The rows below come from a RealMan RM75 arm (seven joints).
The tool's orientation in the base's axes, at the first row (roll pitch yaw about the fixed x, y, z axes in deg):
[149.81, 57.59, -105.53]
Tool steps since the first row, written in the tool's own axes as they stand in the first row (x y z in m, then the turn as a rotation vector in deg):
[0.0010, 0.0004, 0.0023, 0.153, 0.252, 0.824]
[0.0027, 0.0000, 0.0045, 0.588, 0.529, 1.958]
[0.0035, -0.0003, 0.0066, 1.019, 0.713, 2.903]
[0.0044, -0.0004, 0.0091, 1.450, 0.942, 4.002]
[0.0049, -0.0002, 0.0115, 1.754, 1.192, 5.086]
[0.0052, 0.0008, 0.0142, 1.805, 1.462, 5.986]
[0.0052, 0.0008, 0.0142, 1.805, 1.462, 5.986]
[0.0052, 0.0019, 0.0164, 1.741, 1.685, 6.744]
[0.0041, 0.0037, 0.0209, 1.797, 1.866, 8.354]
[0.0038, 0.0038, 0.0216, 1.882, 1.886, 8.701]
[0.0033, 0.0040, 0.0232, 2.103, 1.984, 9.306]
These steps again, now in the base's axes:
[-0.0012, 0.0013, -0.0018, -0.499, 0.567, -0.443]
[-0.0017, 0.0024, -0.0044, -1.151, 1.243, -1.261]
[-0.0021, 0.0038, -0.0061, -1.660, 1.779, -2.013]
[-0.0029, 0.0054, -0.0080, -2.257, 2.436, -2.824]
[-0.0038, 0.0071, -0.0095, -2.850, 3.143, -3.516]
[-0.0056, 0.0091, -0.0108, -3.374, 3.823, -3.903]
[-0.0056, 0.0091, -0.0108, -3.374, 3.823, -3.903]
[-0.0073, 0.0107, -0.0115, -3.795, 4.451, -4.140]
[-0.0101, 0.0147, -0.0121, -4.439, 5.739, -4.884]
[-0.0104, 0.0155, -0.0122, -4.571, 5.982, -5.111]
[-0.0110, 0.0170, -0.0125, -4.870, 6.357, -5.552]

